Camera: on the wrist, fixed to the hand. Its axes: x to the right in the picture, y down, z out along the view.
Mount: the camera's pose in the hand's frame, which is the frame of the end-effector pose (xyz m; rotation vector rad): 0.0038 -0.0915 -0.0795 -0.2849 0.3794 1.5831
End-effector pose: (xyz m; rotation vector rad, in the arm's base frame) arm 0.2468 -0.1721 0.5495 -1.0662 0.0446 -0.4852
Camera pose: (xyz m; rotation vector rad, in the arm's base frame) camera 0.1961 -0.2751 0.5886 -0.8899 1.2190 0.7913
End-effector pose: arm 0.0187 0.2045 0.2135 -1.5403 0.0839 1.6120
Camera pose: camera 0.1369 0.2156 0.2380 1.5343 -1.2339 -1.7730
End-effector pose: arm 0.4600 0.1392 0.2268 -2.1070 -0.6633 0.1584
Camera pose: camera 0.4544 0.1252 0.3471 -2.3342 1.3603 0.5063
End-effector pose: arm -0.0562 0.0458 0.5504 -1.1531 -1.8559 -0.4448
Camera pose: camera -0.0957 -0.0521 0.6100 -2.1035 -0.1995 0.0380
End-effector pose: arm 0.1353 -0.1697 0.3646 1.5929 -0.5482 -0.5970
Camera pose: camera 0.1913 -0.1037 0.2796 0.5860 -1.1258 0.7732
